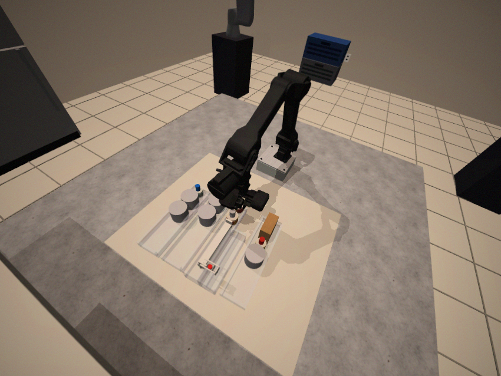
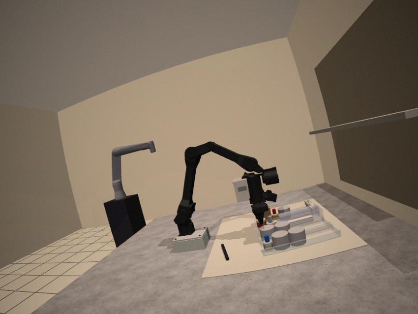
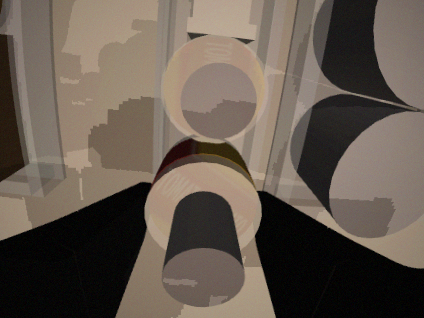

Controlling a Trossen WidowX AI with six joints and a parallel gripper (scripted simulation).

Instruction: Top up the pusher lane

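My gripper tip is now 130 mm to the right of the brown box, 10 mm short of it and 10 mm above it. The rest, counted from my gripper tip: clear sprung lane 150 mm ahead, 40 mm to the left, 30 mm below; then white pusher plate 140 mm ahead, 50 mm to the left; then black pen 150 mm behind, 140 mm to the right, 50 mm below.
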